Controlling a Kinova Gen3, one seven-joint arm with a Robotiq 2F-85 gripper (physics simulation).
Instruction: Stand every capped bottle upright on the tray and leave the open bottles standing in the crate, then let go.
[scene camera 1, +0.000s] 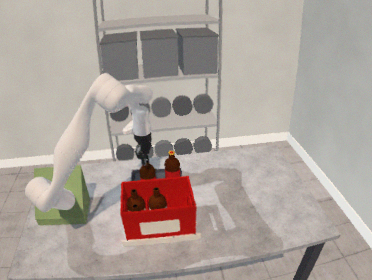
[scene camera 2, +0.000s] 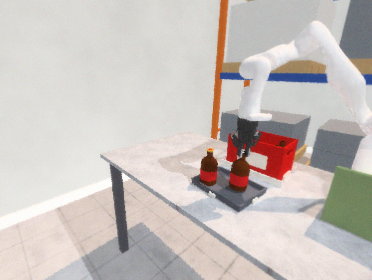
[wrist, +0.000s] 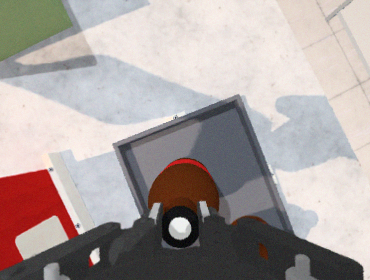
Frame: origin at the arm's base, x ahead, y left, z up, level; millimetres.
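Seen in the pictures: gripper, fingertip midpoint: (scene camera 1: 145, 162) (scene camera 2: 243, 156) (wrist: 180, 214); arm's base at its link origin: (scene camera 1: 65, 199) (scene camera 2: 362, 191).
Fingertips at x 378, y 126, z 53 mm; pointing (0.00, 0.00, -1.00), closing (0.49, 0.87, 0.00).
Note:
Offsets run from my fingertips to a thing's top centre. Level surfaces: height alone.
My gripper (scene camera 1: 145, 161) (scene camera 2: 243, 151) (wrist: 180, 214) is shut on the neck of a brown bottle @(dx +4, dy +2, dz +19 mm) (scene camera 1: 147, 172) (scene camera 2: 240, 170) (wrist: 184, 186). That bottle is upright inside the dark grey tray @(dx +43, dy +21, dz -125 mm) (scene camera 1: 135, 175) (scene camera 2: 239, 206) (wrist: 145, 133), its base at or very near the tray floor. Its top shows a white disc in a black ring in the wrist view. Another brown bottle @(dx +129, dy +43, dz +9 mm) (scene camera 1: 172, 165) (scene camera 2: 209, 162) (wrist: 250, 220), with a yellow-red cap, stands upright on the tray beside it. In the red crate @(dx +15, dy -253, dz +24 mm) (scene camera 1: 186, 220) (scene camera 2: 280, 162) (wrist: 25, 195), brown bottles with dark mouths @(dx +19, dy -209, dz +12 mm) (scene camera 1: 157, 201) stand; their bases are hidden.
A green block (scene camera 1: 62, 197) (scene camera 2: 352, 202) (wrist: 30, 25) stands near the arm's base. The crate stands close beside the tray on the grey table @(dz -151 mm) (scene camera 1: 280, 200) (scene camera 2: 155, 155). A shelf rack (scene camera 1: 218, 100) with grey boxes stands behind the table.

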